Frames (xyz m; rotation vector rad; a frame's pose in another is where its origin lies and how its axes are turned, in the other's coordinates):
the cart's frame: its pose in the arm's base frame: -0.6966 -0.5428 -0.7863 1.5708 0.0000 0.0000
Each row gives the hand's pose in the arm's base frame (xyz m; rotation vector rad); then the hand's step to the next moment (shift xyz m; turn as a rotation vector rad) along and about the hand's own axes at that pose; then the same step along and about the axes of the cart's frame.
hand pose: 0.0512 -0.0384 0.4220 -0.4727 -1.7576 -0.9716
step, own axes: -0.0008 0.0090 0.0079 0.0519 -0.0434 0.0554
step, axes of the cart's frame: 0.0020 0.0016 -0.0117 -0.0838 0.0222 -0.0114
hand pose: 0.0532 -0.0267 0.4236 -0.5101 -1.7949 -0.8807
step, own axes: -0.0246 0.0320 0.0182 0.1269 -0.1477 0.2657
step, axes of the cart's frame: 0.0205 -0.0159 -0.0359 -0.3133 0.0140 -0.1009
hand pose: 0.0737 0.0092 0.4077 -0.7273 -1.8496 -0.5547
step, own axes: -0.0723 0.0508 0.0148 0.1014 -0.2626 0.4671
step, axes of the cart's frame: 0.0470 -0.0704 -0.0294 -0.5175 -0.0886 -0.1474
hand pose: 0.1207 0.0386 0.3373 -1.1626 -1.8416 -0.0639
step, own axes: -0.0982 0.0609 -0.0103 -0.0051 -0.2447 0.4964
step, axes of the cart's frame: 0.0637 -0.0890 0.0386 -0.5108 -0.1889 -0.0983
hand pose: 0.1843 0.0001 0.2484 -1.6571 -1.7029 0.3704
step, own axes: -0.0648 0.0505 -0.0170 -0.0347 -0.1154 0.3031
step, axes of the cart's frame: 0.0433 -0.0399 0.0597 -0.2893 -0.1467 -0.0345
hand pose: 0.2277 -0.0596 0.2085 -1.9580 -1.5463 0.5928
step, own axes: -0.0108 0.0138 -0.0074 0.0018 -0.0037 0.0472
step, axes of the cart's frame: 0.0123 -0.0039 0.0140 -0.0331 -0.0324 -0.0100
